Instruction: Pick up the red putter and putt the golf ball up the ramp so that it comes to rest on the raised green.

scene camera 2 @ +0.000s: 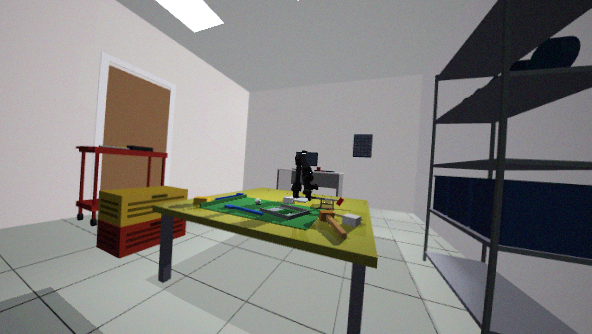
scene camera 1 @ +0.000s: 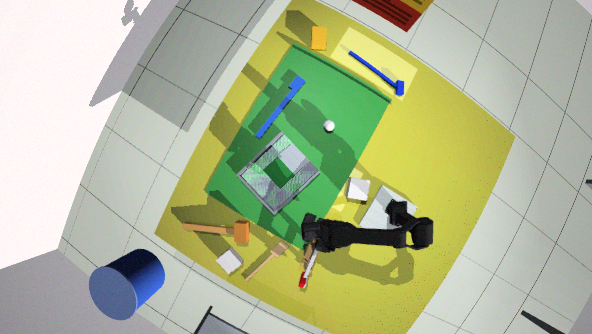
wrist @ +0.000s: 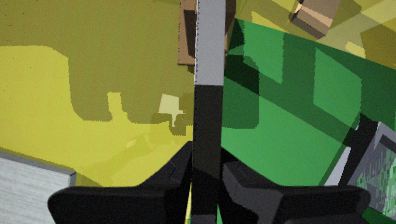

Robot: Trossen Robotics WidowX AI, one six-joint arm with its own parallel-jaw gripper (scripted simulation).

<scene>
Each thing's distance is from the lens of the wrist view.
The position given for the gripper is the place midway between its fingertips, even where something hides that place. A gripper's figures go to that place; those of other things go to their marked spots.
gripper (wrist: pixel 201 146): 0.11 m
green mat (wrist: pixel 290 105): 0.18 m
</scene>
